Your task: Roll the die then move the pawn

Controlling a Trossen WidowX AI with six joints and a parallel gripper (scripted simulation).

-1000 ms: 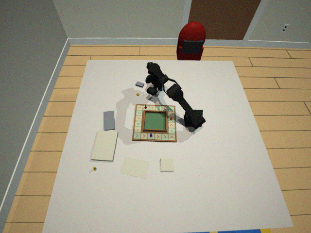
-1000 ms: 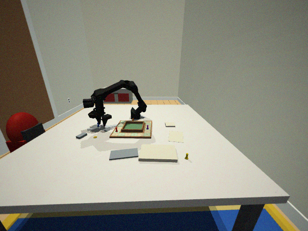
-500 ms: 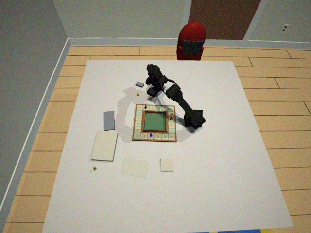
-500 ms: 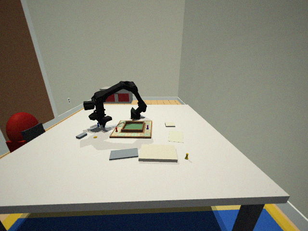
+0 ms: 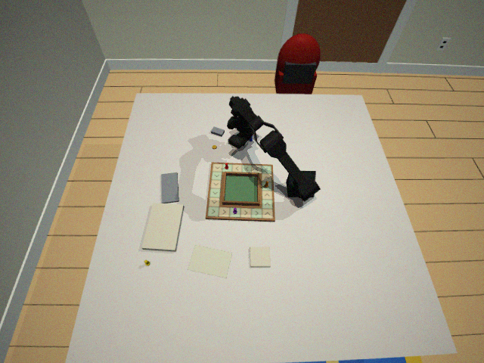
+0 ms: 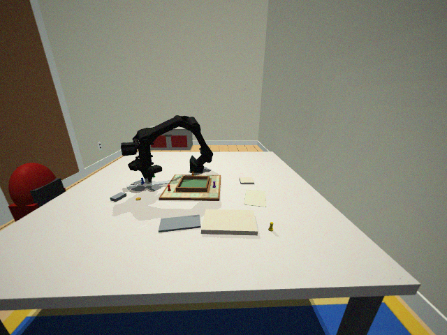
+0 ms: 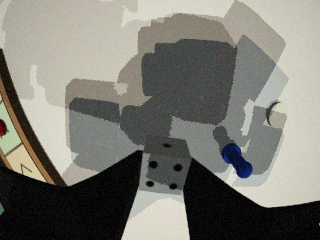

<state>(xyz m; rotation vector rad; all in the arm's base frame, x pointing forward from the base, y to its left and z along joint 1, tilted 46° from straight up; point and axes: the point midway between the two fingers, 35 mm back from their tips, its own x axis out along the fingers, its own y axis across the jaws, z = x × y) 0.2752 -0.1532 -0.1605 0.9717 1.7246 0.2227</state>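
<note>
My gripper tip is now 30 mm past the blue pawn, 50 mm to the left of it and 10 mm above it. The rest, counted from my gripper tip: green pawn: 120 mm behind, 20 mm to the right, 10 mm below; white die: right at my gripper tip; yellow token: 140 mm ahead, 20 mm to the left, 30 mm below.
</note>
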